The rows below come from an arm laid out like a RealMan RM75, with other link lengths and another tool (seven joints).
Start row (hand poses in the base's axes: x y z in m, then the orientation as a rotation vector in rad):
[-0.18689, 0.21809, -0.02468, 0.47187, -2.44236, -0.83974]
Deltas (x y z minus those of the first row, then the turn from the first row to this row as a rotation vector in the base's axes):
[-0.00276, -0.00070, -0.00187, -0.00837, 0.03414, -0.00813]
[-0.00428, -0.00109, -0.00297, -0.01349, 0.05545, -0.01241]
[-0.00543, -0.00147, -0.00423, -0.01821, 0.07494, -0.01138]
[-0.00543, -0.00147, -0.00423, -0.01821, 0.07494, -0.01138]
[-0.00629, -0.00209, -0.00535, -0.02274, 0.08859, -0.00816]
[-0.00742, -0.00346, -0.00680, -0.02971, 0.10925, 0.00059]
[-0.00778, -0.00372, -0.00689, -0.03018, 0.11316, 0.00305]
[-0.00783, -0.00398, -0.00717, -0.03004, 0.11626, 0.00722]
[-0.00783, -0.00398, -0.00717, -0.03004, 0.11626, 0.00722]
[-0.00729, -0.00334, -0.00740, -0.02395, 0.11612, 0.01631]
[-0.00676, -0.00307, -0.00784, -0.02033, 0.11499, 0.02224]
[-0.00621, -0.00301, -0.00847, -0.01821, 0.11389, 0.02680]
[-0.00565, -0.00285, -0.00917, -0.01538, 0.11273, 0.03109]
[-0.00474, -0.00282, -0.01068, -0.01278, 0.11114, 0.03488]
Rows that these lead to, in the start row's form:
[-0.18965, 0.21739, -0.02655, 0.44128, -2.41720, -0.83392]
[-0.19117, 0.21700, -0.02765, 0.42333, -2.40101, -0.83003]
[-0.19232, 0.21662, -0.02891, 0.41280, -2.38412, -0.82440]
[-0.19232, 0.21662, -0.02891, 0.41280, -2.38412, -0.82440]
[-0.19318, 0.21600, -0.03003, 0.40793, -2.37162, -0.81793]
[-0.19431, 0.21463, -0.03148, 0.40505, -2.35112, -0.80648]
[-0.19467, 0.21437, -0.03157, 0.40573, -2.34666, -0.80504]
[-0.19472, 0.21411, -0.03185, 0.40902, -2.34206, -0.80364]
[-0.19472, 0.21411, -0.03185, 0.40902, -2.34206, -0.80364]
[-0.19418, 0.21475, -0.03208, 0.42176, -2.33663, -0.80747]
[-0.19365, 0.21502, -0.03252, 0.43046, -2.33412, -0.80949]
[-0.19310, 0.21508, -0.03315, 0.43703, -2.33258, -0.81021]
[-0.19254, 0.21524, -0.03385, 0.44357, -2.33098, -0.81191]
[-0.19163, 0.21527, -0.03536, 0.44968, -2.33004, -0.81351]

